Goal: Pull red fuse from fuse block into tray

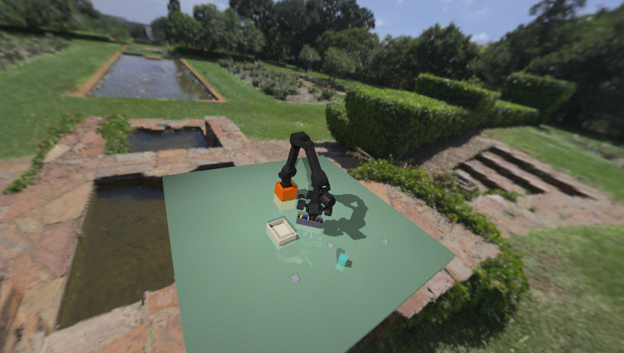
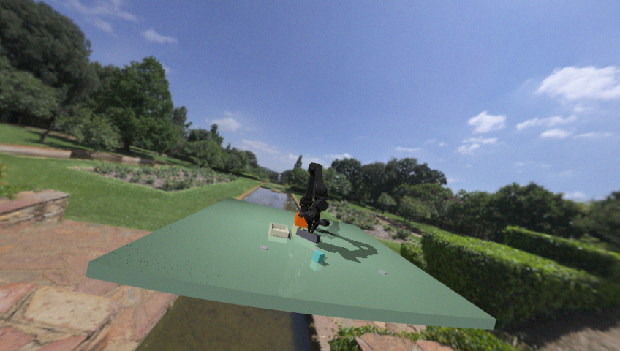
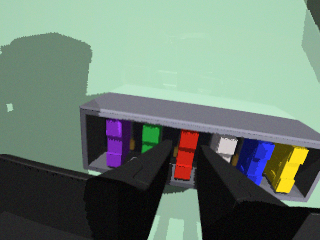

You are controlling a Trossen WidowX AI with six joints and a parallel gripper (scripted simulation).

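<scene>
My gripper tip is now 10 mm above the red fuse. The rest, counted from my gripper tip: purple fuse: 30 mm to the left, 20 mm ahead, 10 mm below; then white fuse: 20 mm to the right, 10 mm below, 10 mm behind; then green fuse: 20 mm to the left, 10 mm below, 10 mm ahead.
</scene>
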